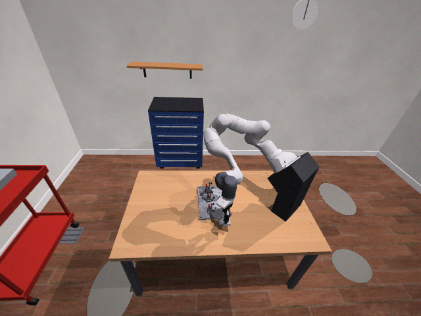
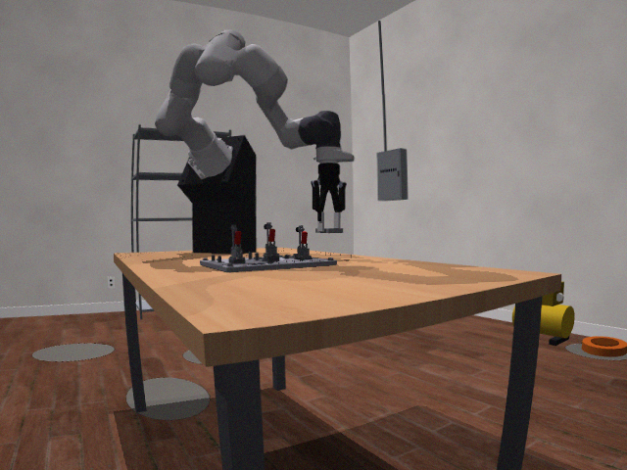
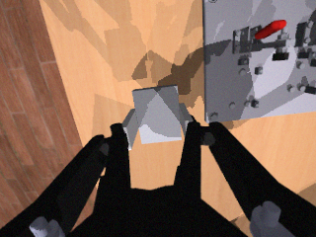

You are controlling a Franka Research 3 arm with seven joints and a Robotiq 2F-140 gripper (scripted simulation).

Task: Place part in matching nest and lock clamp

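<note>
Right now the grey block part is 3 cm below my hand. The rest, counted from my hand: grey fixture plate 4 cm behind, 27 cm to the right, 12 cm below.
</note>
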